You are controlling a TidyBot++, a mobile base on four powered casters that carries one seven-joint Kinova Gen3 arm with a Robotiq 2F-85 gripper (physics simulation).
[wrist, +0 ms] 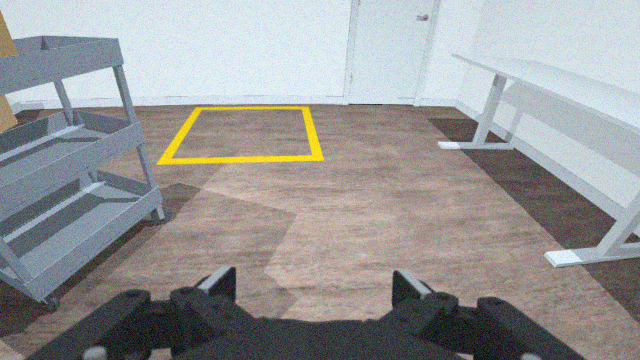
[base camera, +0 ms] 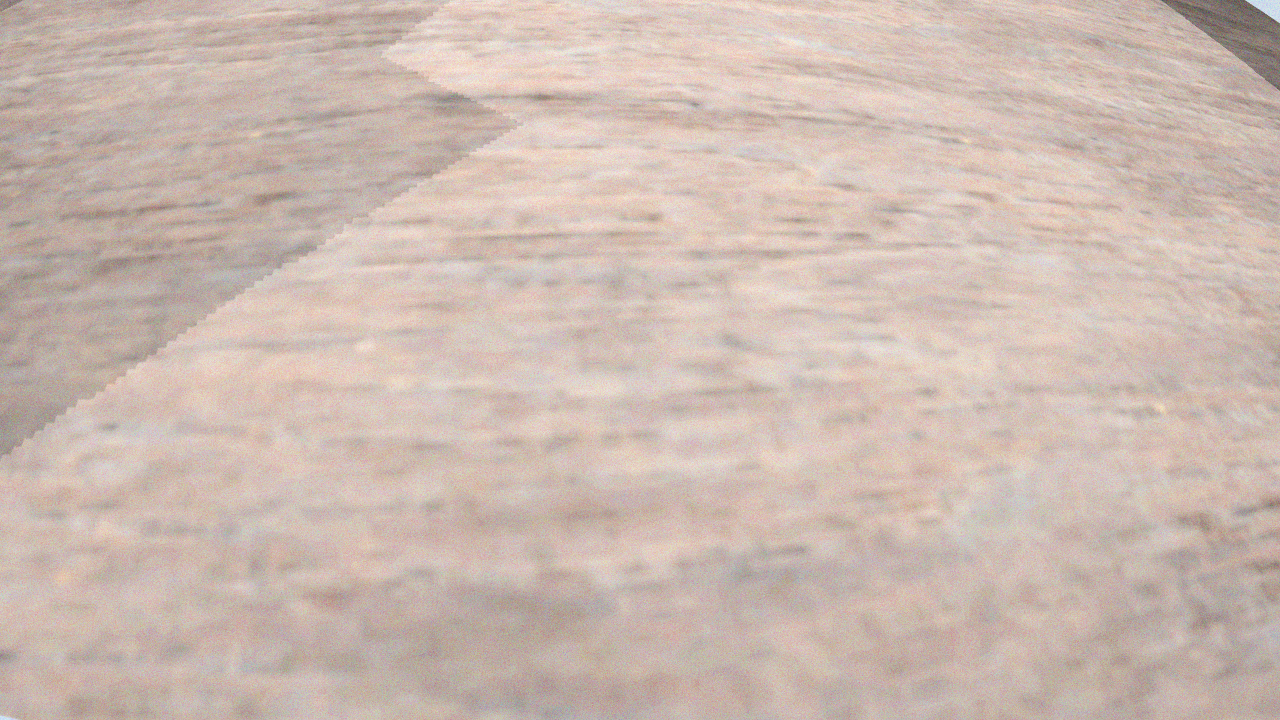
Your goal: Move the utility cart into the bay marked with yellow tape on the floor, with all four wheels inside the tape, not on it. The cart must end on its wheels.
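Places are measured from the arm's base along level axes (x ahead, y left, z up), in metres.
Where they show: gripper, fingertip midpoint: [wrist: 314, 287].
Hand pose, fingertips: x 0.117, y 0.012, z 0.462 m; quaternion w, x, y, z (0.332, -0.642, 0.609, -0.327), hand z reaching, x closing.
After its pixels a point has its place.
The grey utility cart [wrist: 131, 134] {z 0.110, x 1.005, y 0.790 m} with three tray shelves stands upright on its wheels at the left of the wrist view, and its left part is cut off by the frame. Two of its wheels show. The bay is a yellow tape outline [wrist: 240, 160] {z -0.398, x 1.721, y 0.587 m} on the floor near the far wall, to the right of and beyond the cart. The cart stands outside the tape. My gripper [wrist: 314, 287] {z 0.462, x 0.117, y 0.012 m} is open, with its fingers wide apart and no object between them, to the right of the cart. The cart, the bay and the gripper do not show in the base camera view.
A white table [wrist: 496, 107] {z -0.034, x 2.205, y -1.333 m} stands along the right wall, with its feet reaching out over the floor. A white door [wrist: 387, 55] {z 0.134, x 3.160, y -0.578 m} is in the far wall, right of the bay. Light brown objects [wrist: 6, 110] {z -0.121, x 1.789, y 2.425 m} show at the left edge by the cart. The base camera view shows wood floor [base camera: 671, 358] {z -0.398, x 0.427, y -0.050 m}.
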